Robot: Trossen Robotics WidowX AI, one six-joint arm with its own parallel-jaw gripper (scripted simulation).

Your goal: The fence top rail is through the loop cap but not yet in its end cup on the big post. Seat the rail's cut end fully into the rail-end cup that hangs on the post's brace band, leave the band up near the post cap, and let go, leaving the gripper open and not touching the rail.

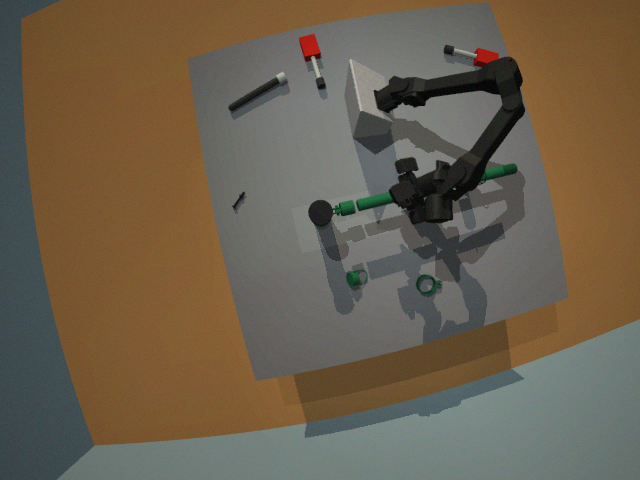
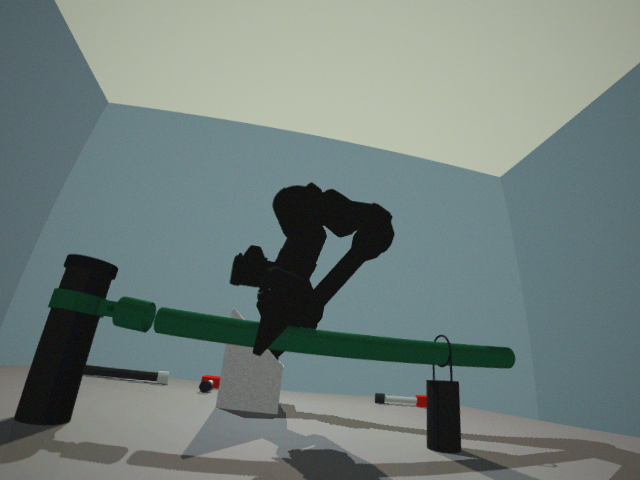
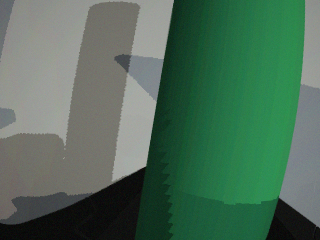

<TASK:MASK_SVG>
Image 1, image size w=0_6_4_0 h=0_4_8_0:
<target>my gripper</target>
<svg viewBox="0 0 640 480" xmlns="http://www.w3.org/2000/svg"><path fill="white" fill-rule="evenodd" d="M399 159L395 162L396 169L399 174L403 174L398 176L399 184L392 185L389 192L398 207L406 208L407 211L410 211L411 223L425 222L425 207L423 207L425 206L425 201L423 198L430 196L424 192L421 186L421 179L424 175L416 178L412 171L419 170L415 158L406 157Z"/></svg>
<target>green top rail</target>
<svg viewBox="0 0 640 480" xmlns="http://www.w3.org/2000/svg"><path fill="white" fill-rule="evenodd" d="M394 201L390 192L357 199L356 203L358 210L362 211L377 206L393 204ZM518 168L515 164L508 164L487 169L480 182L485 181L486 176L487 180L515 174Z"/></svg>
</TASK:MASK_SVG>
